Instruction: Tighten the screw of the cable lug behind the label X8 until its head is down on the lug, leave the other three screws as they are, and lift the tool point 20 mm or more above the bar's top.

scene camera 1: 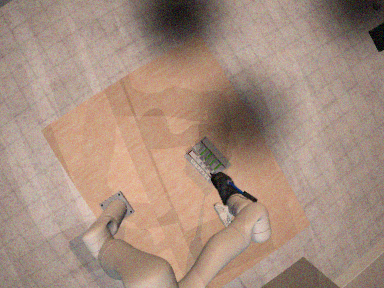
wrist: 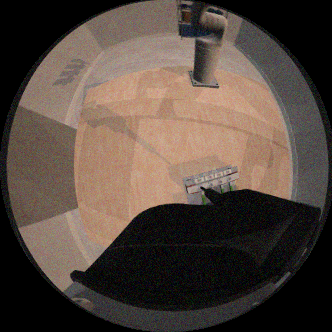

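Where they show: hand, its tool point: (scene camera 1: pixel 210 173) (wrist: pixel 201 187); arm's base, origin of its link: (scene camera 1: pixel 117 208) (wrist: pixel 202 77).
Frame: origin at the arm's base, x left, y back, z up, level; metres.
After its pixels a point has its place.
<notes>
The light bar (scene camera 1: pixel 203 163) (wrist: pixel 193 189) @[z 0.030, x -0.081, y -0.477 m] has a row of white labels (scene camera 1: pixel 198 168) @[z 0.031, x -0.012, y -0.431 m] (wrist: pixel 212 176) @[z 0.031, x -0.023, y -0.439 m] along one side and green cables (scene camera 1: pixel 210 157) (wrist: pixel 204 200) @[z 0.038, x -0.048, y -0.510 m] on the other. The label print is too blurred to read. My black screwdriver (scene camera 1: pixel 212 175) (wrist: pixel 202 188) @[z 0.059, x -0.062, y -0.468 m] has no fingers. In the wrist view its thin tip is at the leftmost lug position, behind the leftmost label; in the scene view this is the bar's lower right end. Whether the tip touches a screw is too small to tell. The screw under the tip and its head height cannot be made out.
A grey block (scene camera 1: pixel 217 153) @[z 0.036, x 0.007, y -0.543 m] runs beside the cables. The arm's square base plate (scene camera 1: pixel 131 204) @[z -0.006, x -0.016, y -0.060 m] (wrist: pixel 205 85) @[z -0.005, x 0.005, y -0.056 m] is fixed to the wooden table top (scene camera 1: pixel 150 175) @[z -0.012, x 0.064, y -0.215 m] (wrist: pixel 145 145) @[z -0.012, x -0.238, y -0.334 m]. A white object (scene camera 1: pixel 223 214) shows beside the arm's wrist. A shelf rack stands beyond the arm base in the wrist view.
</notes>
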